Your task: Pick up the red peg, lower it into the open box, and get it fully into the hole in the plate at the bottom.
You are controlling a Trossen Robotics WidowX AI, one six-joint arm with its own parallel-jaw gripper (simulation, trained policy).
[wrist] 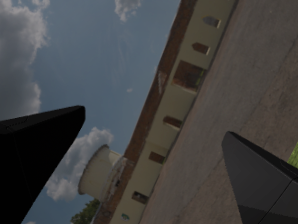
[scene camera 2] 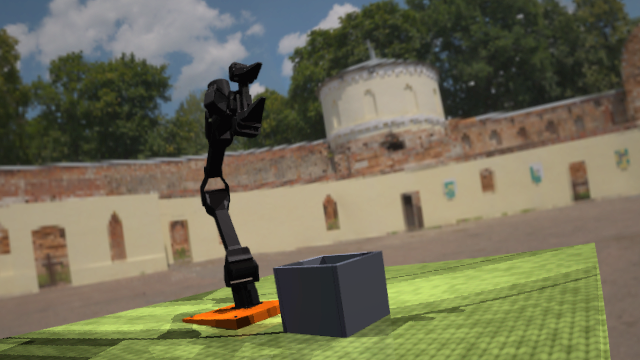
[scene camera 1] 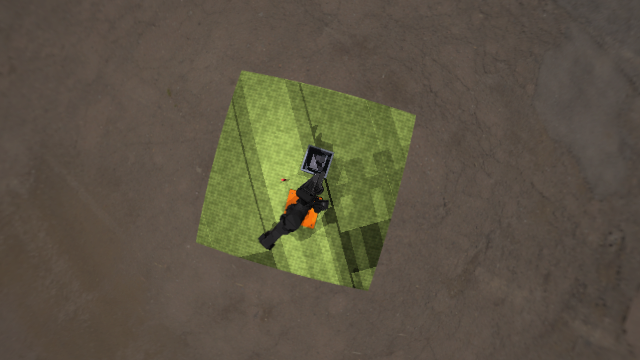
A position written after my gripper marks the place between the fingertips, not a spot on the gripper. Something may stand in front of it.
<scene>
I see my gripper (scene camera 2: 262, 79) and a dark grey box (scene camera 2: 338, 295).
My gripper also shows in the wrist view (wrist: 155, 125) and in scene camera 1 (scene camera 1: 321, 172). The wrist view misses the dark grey box: it is out of frame.
</scene>
